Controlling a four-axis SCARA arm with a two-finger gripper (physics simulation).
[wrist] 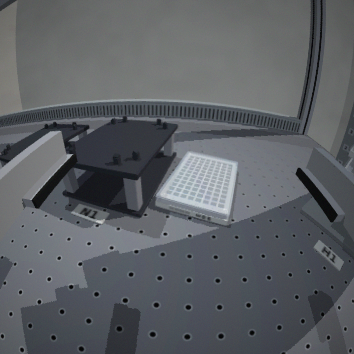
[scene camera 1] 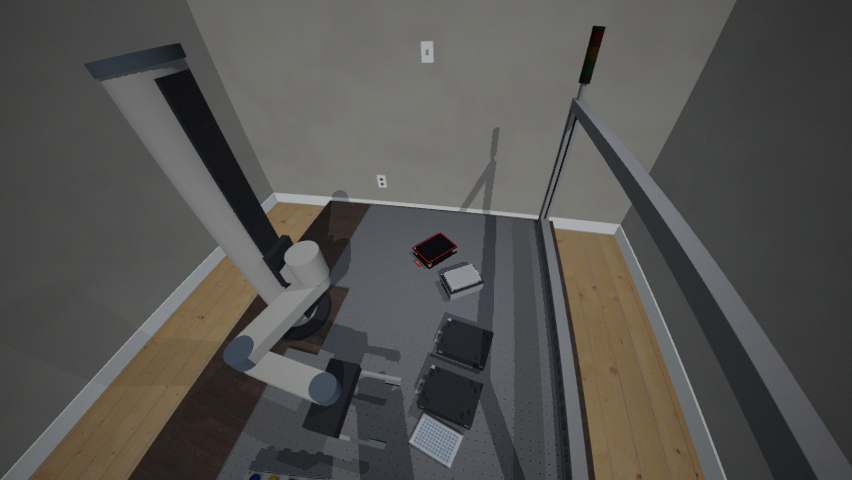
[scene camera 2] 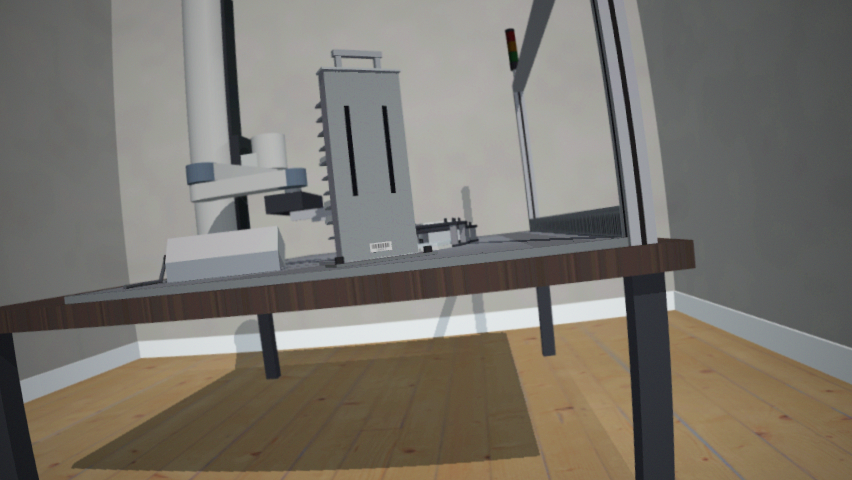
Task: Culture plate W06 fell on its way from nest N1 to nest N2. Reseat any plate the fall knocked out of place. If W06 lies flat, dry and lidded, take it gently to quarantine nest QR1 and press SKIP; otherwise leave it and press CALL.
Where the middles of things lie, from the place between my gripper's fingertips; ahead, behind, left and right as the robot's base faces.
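Scene:
Signal tower (scene camera 1: 597, 33) seen; offsets from my hand: 62 cm above, 49 cm ahead, 98 cm to the left.

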